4 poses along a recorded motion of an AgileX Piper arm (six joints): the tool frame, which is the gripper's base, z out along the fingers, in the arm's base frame.
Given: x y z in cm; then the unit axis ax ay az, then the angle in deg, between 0 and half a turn.
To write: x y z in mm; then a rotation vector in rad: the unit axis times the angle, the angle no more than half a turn. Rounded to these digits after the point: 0 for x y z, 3 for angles.
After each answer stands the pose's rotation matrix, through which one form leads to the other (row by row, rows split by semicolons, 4 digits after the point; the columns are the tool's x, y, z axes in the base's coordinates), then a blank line. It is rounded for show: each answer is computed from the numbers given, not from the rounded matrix.
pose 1, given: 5.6, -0.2, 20.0, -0.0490, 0.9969, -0.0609, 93.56
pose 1, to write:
56, -2, 200, -0.080, 1.628, -0.099
-0.0595 0.0089 0.9982; -0.1127 0.9935 -0.0156; -0.9918 -0.1134 -0.0582

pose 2, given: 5.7, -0.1, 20.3, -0.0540, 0.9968, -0.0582, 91.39
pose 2, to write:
57, -1, 203, -0.086, 1.590, -0.093
-0.0213 0.0030 0.9998; -0.1133 0.9935 -0.0054; -0.9933 -0.1134 -0.0208

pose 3, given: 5.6, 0.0, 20.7, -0.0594, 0.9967, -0.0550, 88.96
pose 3, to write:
56, 0, 207, -0.092, 1.548, -0.085
0.0216 -0.0031 0.9998; -0.1131 0.9936 0.0056; -0.9933 -0.1132 0.0211

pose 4, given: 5.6, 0.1, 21.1, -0.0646, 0.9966, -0.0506, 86.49
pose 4, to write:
56, 1, 211, -0.098, 1.504, -0.076
0.0651 -0.0099 0.9978; -0.1109 0.9937 0.0171; -0.9917 -0.1118 0.0636

